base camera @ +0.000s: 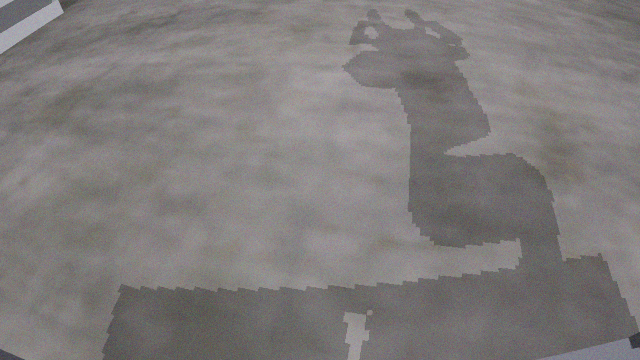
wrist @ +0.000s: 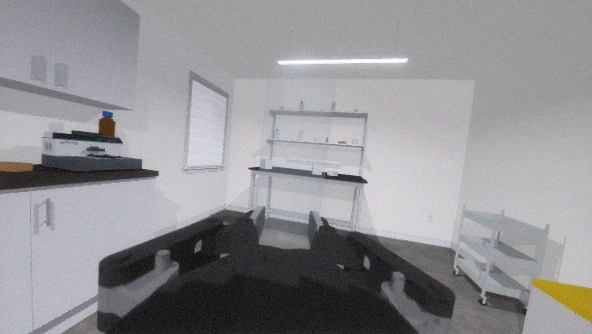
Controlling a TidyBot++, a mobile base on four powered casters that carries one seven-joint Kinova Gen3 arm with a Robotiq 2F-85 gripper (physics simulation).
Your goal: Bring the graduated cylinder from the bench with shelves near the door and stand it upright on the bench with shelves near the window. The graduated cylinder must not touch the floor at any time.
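Frame: origin at the arm's base, x ahead, y left, z up, level; millimetres.
Seen in the pictures: gripper, fingertip midpoint: (wrist: 286, 219).
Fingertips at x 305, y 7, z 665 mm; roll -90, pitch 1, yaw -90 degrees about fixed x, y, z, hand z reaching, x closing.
A point is followed by its place in that frame.
In the wrist view my gripper (wrist: 286, 219) @(x 305, y 7, z 665 mm) is shut on the graduated cylinder (wrist: 286, 237) @(x 239, y 6, z 678 mm). The gripper is held well above the floor. It faces the bench with shelves near the window (wrist: 349, 178) @(x 2334, y -708, z 518 mm), which stands across the room against the far wall, with small bottles and boxes on its dark top and two shelves. The window (wrist: 205, 126) @(x 2847, y 1375, z 1049 mm) is on the left wall beside it. The base camera shows only the floor and the arm's shadow (base camera: 447, 188) @(x 409, y -163, z -396 mm).
A white counter with a dark top (wrist: 109, 175) @(x 1210, y 1112, z 505 mm) runs along the left wall, close by. It carries a device and a brown bottle (wrist: 106, 125) @(x 1446, y 1393, z 822 mm). A white wheeled cart (wrist: 486, 250) @(x 1757, y -1941, z -5 mm) stands at the right. A wall base strip (base camera: 26, 20) @(x 1347, y 1162, z -342 mm) shows at the base view's top left.
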